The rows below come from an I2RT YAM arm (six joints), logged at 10 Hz.
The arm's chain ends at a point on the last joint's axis. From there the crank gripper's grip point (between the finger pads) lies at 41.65 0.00 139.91 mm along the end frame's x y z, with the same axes.
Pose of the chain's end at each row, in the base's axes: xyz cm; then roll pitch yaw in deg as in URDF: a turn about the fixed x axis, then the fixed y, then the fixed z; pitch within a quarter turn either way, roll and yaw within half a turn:
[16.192 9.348 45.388 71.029 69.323 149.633]
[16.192 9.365 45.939 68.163 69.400 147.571]
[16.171 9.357 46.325 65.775 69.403 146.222]
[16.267 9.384 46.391 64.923 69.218 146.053]
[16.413 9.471 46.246 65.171 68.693 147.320]
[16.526 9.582 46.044 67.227 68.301 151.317]
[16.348 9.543 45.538 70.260 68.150 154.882]
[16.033 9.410 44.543 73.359 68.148 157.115]
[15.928 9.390 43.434 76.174 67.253 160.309]
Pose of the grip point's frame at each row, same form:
[17.940 23.659 43.097 71.029 69.323 149.633]
[17.808 23.725 43.871 68.163 69.400 147.571]
[17.580 23.765 44.446 65.775 69.403 146.222]
[17.518 23.817 44.601 64.923 69.218 146.053]
[17.388 23.931 44.500 65.171 68.693 147.320]
[16.952 24.054 44.176 67.227 68.301 151.317]
[16.563 23.986 43.431 70.260 68.150 154.882]
[16.392 23.809 42.169 73.359 68.148 157.115]
[16.086 23.763 40.886 76.174 67.253 160.309]

